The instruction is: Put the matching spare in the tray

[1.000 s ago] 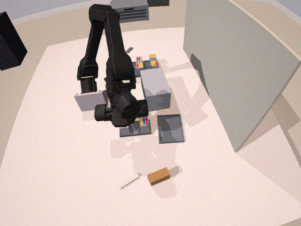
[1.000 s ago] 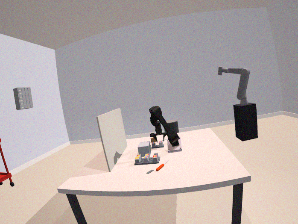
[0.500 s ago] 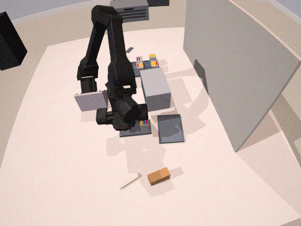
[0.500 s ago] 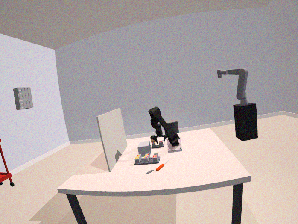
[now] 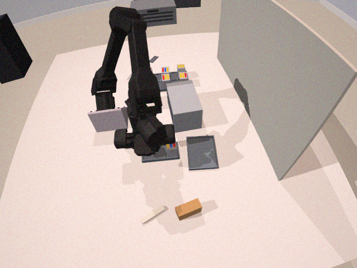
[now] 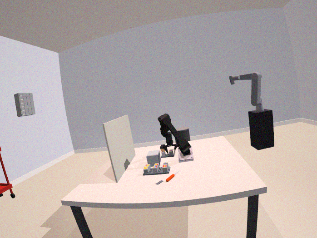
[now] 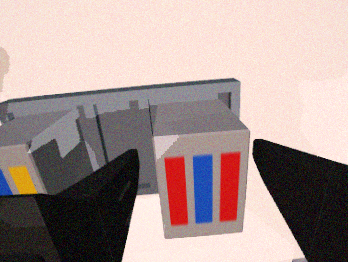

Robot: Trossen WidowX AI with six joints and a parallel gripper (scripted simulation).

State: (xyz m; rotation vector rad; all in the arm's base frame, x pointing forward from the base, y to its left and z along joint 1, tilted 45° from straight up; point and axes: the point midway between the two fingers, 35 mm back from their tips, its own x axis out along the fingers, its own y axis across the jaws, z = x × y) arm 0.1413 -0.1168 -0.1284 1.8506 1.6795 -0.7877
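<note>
Now: gripper tip 40 mm short of the grey rack, 10 mm to the left of it and 10 mm above it. The rest, counted from my gripper tip: dark tray: 180 mm ahead, 30 mm to the right, 10 mm below; mounted unit: 150 mm ahead, 160 mm to the left, 30 mm above; thin stick: 10 mm behind, 220 mm to the right, 10 mm below.
</note>
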